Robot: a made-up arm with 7 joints.
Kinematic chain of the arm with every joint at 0, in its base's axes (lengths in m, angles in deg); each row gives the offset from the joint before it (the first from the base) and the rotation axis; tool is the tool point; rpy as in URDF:
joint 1: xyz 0 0 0.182 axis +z
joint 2: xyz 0 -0.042 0.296 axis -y
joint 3: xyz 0 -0.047 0.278 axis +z
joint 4: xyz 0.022 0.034 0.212 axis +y
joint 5: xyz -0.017 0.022 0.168 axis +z
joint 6: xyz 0 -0.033 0.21 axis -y
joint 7: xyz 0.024 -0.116 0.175 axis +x
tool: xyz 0 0 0 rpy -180 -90 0
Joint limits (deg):
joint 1: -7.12..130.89
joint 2: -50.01..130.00
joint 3: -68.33..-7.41
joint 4: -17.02..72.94
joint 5: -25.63..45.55
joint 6: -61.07..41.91
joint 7: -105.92..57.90
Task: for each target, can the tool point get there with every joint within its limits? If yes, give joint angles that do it. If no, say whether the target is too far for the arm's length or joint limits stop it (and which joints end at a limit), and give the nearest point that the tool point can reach.
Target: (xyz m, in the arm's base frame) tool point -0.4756 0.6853 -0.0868
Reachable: no: joint limits stop it (at a limit: joint 1, joint 2, joint 3, joint 4, joint 5) | nearest point -0.3788 0.6308 0.3549 | short by 0.455 m
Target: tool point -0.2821 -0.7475 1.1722
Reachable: yes | joints 49.26 54.14 -36.65 14.08 28.55 7.94 -6.01
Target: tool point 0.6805 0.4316 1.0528
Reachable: yes | joints 75.48 -35.93 -61.82 57.04 7.71 16.66 -13.36
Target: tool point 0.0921 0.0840 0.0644
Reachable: no: joint limits stop it (at a limit: joint 2, joint 3, joint 4, joint 5, joint 6) | nearest point 0.4857 0.4430 0.3604 | short by 0.609 m
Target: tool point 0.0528 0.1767 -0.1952
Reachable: no: joint limits stop it (at a limit: joint 1, joint 2, joint 4, joint 5, joint 6) | nearest point -0.5410 0.1130 -0.3300 | short by 0.612 m
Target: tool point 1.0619 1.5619 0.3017
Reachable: no: too far | nearest point 0.5286 0.7774 0.6044 | short by 0.996 m
